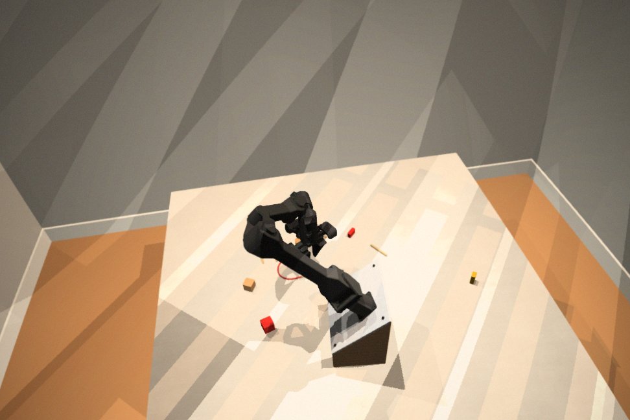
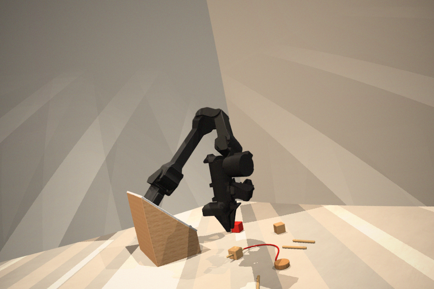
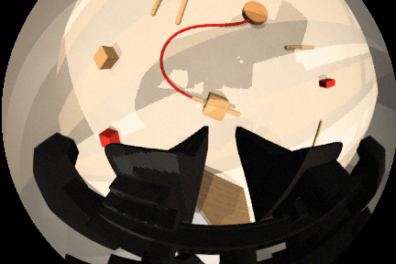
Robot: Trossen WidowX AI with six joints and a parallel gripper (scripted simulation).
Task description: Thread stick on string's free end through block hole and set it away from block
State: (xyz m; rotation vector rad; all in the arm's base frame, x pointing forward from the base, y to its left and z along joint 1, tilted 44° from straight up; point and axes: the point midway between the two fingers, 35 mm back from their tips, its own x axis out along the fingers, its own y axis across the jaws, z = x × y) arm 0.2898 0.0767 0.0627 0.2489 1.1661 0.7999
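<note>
Right now the thin wooden stick is 2 cm to the left of my gripper tip and 8 cm below it. Also, from my gripper tip: plain wooden cube: 22 cm to the left, 7 cm below; round wooden button: 16 cm ahead, 1 cm to the left, 8 cm below; small red piece: 15 cm ahead, 18 cm to the right, 8 cm below.
</note>
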